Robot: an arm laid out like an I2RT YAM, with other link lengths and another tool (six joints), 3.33 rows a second.
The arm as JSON. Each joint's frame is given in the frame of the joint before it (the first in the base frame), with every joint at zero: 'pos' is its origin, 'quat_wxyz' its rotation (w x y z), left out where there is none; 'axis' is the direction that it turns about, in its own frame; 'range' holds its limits. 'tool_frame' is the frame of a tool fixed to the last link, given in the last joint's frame.
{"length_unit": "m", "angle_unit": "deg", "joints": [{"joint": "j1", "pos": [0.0, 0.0, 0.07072], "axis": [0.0, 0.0, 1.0], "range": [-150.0, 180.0]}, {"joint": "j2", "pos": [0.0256, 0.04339, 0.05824], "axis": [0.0, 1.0, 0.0], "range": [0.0, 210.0]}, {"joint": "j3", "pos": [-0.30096, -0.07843, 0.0], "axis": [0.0, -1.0, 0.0], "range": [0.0, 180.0]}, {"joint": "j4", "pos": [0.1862, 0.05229, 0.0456], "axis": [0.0, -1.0, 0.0], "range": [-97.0, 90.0]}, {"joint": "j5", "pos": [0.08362, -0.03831, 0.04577], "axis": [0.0, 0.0, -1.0], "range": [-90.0, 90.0]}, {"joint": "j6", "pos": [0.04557, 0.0, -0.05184], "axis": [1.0, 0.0, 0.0], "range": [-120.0, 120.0]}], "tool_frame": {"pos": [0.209, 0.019, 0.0], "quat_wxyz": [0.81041, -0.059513, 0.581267, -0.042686]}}
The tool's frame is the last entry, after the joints.
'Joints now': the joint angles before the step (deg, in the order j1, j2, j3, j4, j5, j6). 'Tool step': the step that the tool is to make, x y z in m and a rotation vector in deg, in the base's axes. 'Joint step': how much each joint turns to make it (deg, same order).
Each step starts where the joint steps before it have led.
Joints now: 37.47 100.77 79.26 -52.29 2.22 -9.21
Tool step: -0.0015 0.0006 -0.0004 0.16 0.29 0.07
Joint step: 0.00 0.00 -0.08 -0.06 -0.31 0.02
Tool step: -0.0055 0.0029 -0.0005 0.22 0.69 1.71
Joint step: 0.22 0.00 -0.01 -0.37 -0.98 -1.27
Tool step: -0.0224 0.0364 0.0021 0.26 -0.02 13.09
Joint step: 5.23 1.47 2.47 -0.85 -2.32 -7.52
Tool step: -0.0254 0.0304 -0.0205 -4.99 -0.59 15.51
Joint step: 7.65 5.35 2.94 -0.89 1.80 -8.57
